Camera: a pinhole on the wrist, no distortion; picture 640 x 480 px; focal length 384.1 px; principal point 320.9 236.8 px. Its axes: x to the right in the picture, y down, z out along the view. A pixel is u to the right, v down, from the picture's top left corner.
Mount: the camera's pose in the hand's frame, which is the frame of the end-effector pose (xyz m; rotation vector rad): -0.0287 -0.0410 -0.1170 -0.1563 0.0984 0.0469
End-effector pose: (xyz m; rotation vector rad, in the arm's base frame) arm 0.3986 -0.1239 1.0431 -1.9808 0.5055 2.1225
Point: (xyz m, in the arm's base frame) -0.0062 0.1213 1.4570
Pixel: 27.5 194.7
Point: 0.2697 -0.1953 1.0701
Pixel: 327.4 437.1
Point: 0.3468 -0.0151 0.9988
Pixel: 406.8 83.3
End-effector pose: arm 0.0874 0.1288 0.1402 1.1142 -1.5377 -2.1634
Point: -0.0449 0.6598 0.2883
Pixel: 97.6 174.4
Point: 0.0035 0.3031 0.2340
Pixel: 211.0 269.6
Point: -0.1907 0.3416 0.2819
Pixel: 307.3 285.1
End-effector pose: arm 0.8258 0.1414 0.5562 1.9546 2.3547 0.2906
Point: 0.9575 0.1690 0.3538
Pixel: 307.4 323.0
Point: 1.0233 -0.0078 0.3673
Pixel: 94.1 387.6
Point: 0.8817 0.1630 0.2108
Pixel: 295.7 204.8
